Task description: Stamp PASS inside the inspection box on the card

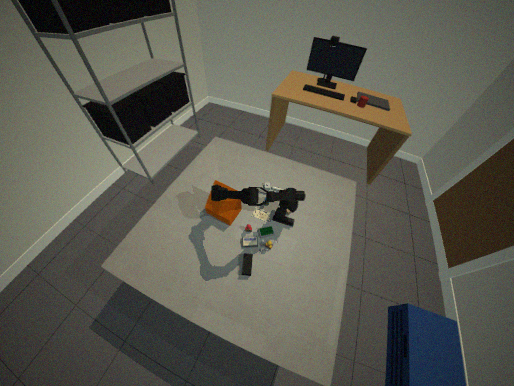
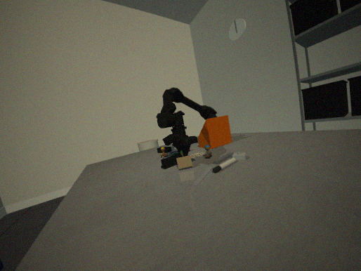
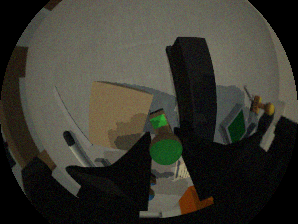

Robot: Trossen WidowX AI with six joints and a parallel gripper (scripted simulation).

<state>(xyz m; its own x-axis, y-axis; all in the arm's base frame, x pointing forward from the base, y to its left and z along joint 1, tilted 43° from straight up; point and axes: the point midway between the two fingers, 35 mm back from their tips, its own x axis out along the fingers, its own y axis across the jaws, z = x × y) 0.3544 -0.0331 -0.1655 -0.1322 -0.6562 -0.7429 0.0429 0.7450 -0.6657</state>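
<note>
My gripper tip is now 3 cm short of the tan block and 4 cm to the right of it. Also, from my gripper tip: green-knobbed pass stamp: 1 cm below; blue-knobbed stamp: 12 cm behind, 4 cm to the left, 1 cm below; black block: 3 cm ahead, 5 cm to the right, 1 cm below.
</note>
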